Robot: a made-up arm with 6 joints.
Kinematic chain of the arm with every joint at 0, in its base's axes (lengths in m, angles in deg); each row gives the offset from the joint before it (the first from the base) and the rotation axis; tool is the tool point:
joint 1: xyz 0 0 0.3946 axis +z
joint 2: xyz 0 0 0 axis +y
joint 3: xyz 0 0 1.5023 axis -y
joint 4: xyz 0 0 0 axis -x
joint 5: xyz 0.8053 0 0 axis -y
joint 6: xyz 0 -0.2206 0 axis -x
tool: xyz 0 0 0
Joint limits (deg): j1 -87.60..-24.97 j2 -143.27..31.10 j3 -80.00..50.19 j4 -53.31..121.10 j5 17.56..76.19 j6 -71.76..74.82
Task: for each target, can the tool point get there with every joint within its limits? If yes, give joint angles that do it. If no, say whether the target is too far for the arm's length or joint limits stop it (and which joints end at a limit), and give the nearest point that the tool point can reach.
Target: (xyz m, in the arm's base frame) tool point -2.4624 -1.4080 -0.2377
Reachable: no: too far | nearest point -1.5779 0.4914 -0.2377 | short by 2.095 m
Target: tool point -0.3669 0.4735 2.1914
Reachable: yes | joints -56.41 -43.61 -0.39 78.57 50.93 8.97
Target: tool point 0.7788 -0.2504 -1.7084
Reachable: no: joint limits stop it (at a limit: joint 1, joint 2, joint 3, joint 4) | nearest point -0.1475 0.3724 -0.1698 | short by 1.901 m
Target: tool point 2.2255 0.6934 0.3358
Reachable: no: joint limits stop it (at a limit: joint 1, joint 2, joint 4) | nearest point 1.1837 -0.4255 1.0050 | short by 1.669 m
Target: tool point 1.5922 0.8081 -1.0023
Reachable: no: joint limits stop it (at a limit: joint 1, joint 2, joint 3, joint 4) | nearest point 0.0453 1.6410 -1.1806 | short by 1.766 m
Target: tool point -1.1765 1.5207 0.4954
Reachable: yes | joints -57.32 -110.93 7.87 39.92 36.20 -42.50
